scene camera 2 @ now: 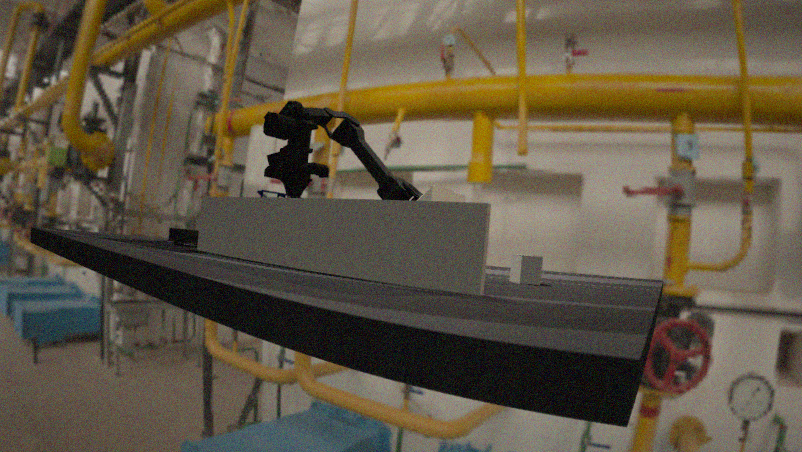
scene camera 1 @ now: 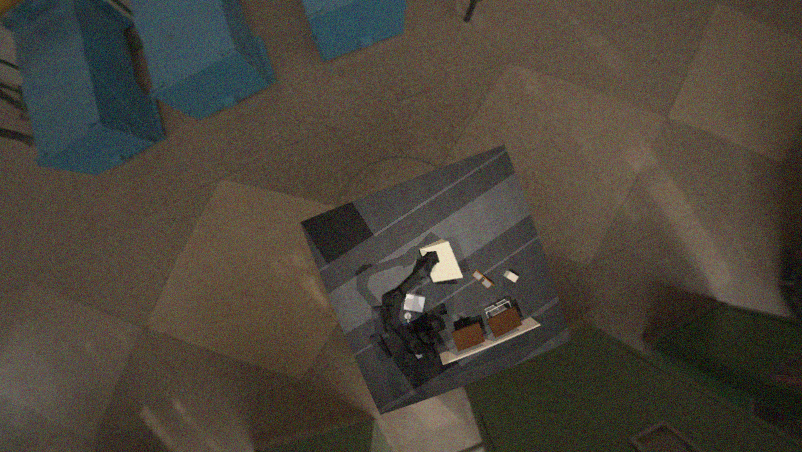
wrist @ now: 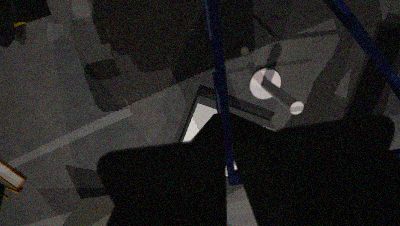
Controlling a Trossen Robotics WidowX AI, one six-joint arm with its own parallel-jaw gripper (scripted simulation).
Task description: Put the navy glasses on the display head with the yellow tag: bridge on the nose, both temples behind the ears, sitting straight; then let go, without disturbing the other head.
Scene:
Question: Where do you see a display head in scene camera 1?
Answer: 466, 334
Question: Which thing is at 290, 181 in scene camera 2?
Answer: My gripper.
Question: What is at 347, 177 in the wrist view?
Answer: My gripper.

